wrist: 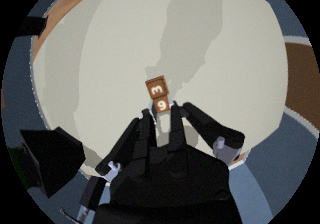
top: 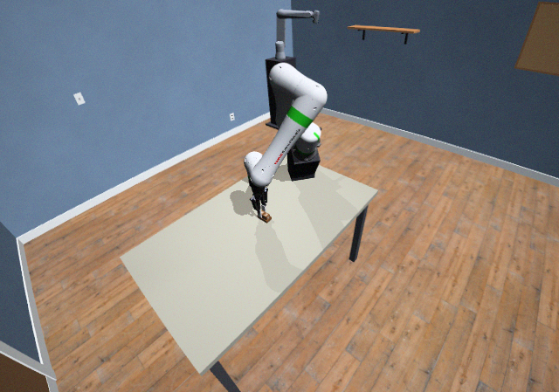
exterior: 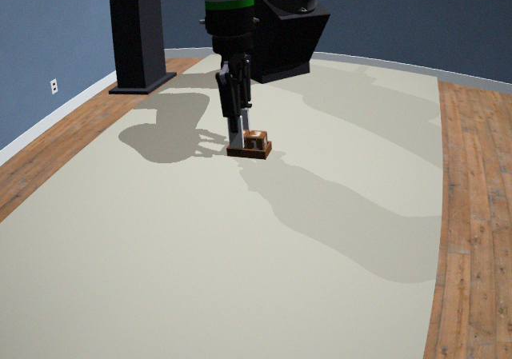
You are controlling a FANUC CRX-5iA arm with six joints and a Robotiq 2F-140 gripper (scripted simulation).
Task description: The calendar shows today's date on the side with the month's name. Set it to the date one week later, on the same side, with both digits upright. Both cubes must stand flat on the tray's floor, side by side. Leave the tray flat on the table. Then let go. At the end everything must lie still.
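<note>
My hand is 20 mm to the right of the brown wooden tray and 40 mm above it.
</note>
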